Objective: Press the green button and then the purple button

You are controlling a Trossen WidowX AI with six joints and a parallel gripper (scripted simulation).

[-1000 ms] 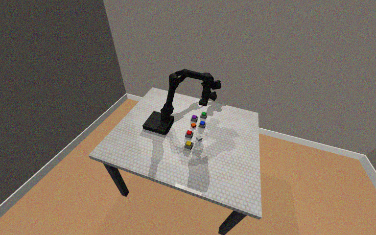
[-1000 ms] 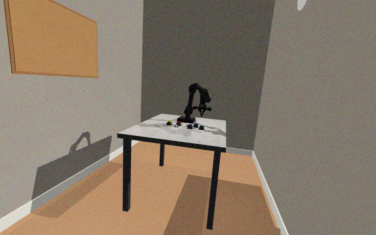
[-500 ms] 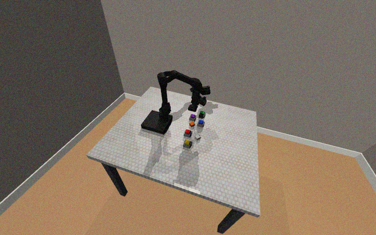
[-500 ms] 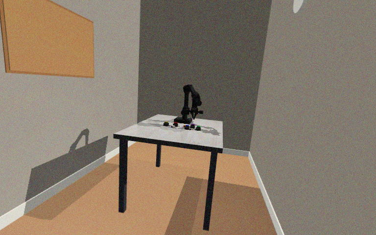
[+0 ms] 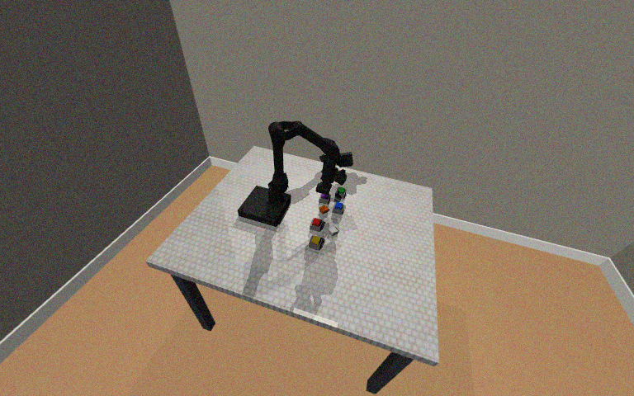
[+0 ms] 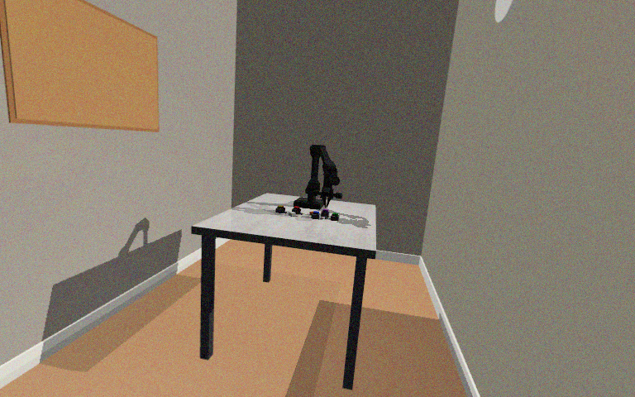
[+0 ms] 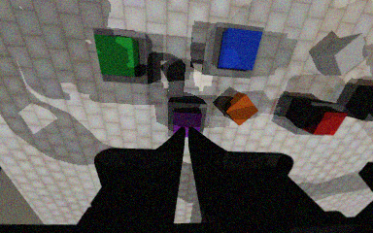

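Now: the purple button 2 cm below my gripper tip. The rest, counted from my gripper tip: small orange block (3 cm ahead, 7 cm to the right, 4 cm below); then green button (5 cm ahead, 8 cm to the left, 2 cm below); then blue button (9 cm ahead, 3 cm to the right, 2 cm below).
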